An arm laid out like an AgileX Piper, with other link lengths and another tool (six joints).
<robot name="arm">
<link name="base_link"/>
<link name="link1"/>
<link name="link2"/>
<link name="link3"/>
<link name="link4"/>
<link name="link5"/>
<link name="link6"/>
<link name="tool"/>
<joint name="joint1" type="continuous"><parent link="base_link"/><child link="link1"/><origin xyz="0 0 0.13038" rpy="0 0 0"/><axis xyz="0 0 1"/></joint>
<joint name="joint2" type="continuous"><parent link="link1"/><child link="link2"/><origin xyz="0 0 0" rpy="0 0 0"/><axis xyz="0 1 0"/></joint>
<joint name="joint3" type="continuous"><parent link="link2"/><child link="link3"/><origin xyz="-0.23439 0 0.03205" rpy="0 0 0"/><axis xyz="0 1 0"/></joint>
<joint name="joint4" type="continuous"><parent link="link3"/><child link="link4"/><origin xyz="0.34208 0 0.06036" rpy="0 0 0"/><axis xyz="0.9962 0 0.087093"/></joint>
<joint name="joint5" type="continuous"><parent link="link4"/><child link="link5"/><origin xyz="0 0 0" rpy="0 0 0"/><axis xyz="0 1 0"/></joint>
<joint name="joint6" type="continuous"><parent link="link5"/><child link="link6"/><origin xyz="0.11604 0 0.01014" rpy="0 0 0"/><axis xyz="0.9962 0 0.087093"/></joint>
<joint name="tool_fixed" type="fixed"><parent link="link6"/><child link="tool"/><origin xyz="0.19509 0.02 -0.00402" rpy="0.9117 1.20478 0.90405"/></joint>
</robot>
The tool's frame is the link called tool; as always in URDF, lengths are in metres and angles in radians. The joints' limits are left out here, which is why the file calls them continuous.
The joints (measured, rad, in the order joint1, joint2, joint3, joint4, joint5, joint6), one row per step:
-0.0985 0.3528 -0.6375 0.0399 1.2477 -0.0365
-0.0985 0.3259 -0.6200 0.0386 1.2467 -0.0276
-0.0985 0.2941 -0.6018 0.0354 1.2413 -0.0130
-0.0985 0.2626 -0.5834 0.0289 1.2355 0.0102
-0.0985 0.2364 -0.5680 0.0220 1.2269 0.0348
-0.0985 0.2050 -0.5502 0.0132 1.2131 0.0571
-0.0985 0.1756 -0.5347 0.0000 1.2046 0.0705
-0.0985 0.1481 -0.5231 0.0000 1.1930 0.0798
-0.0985 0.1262 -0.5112 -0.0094 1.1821 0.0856
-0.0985 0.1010 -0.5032 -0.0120 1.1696 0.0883
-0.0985 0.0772 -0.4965 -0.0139 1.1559 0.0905
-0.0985 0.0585 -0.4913 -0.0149 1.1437 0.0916
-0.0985 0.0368 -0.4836 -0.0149 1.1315 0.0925
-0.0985 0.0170 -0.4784 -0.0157 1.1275 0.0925
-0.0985 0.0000 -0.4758 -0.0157 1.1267 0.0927
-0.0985 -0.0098 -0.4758 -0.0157 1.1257 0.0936
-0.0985 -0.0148 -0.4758 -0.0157 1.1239 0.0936
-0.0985 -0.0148 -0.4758 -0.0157 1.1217 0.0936
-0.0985 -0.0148 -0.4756 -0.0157 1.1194 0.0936
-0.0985 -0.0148 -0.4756 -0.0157 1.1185 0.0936
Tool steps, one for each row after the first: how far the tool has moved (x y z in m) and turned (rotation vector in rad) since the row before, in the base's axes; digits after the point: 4 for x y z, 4 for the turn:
-0.0016 0.0000 -0.0008 0.0035 -0.0105 -0.0073
-0.0005 -0.0006 0.0011 0.0048 -0.0191 -0.0124
-0.0003 -0.0015 0.0010 0.0078 -0.0190 -0.0199
0.0008 -0.0017 0.0016 0.0087 -0.0198 -0.0209
0.0017 -0.0024 0.0028 0.0050 -0.0277 -0.0198
0.0005 -0.0037 0.0022 -0.0045 -0.0220 -0.0150
0.0016 0.0000 0.0046 0.0041 -0.0280 -0.0063
0.0013 -0.0028 0.0025 -0.0061 -0.0204 -0.0080
0.0016 -0.0009 0.0060 -0.0032 -0.0296 -0.0028
0.0018 -0.0007 0.0066 -0.0031 -0.0307 -0.0021
0.0016 -0.0004 0.0057 -0.0026 -0.0256 -0.0010
0.0013 -0.0001 0.0053 -0.0019 -0.0261 -0.0004
-0.0003 -0.0002 0.0041 -0.0025 -0.0184 -0.0004
-0.0008 0.0001 0.0038 -0.0013 -0.0151 -0.0001
-0.0004 0.0001 0.0032 -0.0003 -0.0108 -0.0005
0.0000 0.0000 0.0019 -0.0007 -0.0068 0.0000
0.0004 0.0000 0.0006 -0.0002 -0.0022 0.0000
0.0004 0.0000 0.0005 -0.0002 -0.0021 0.0000
0.0002 0.0000 0.0002 -0.0001 -0.0009 0.0000

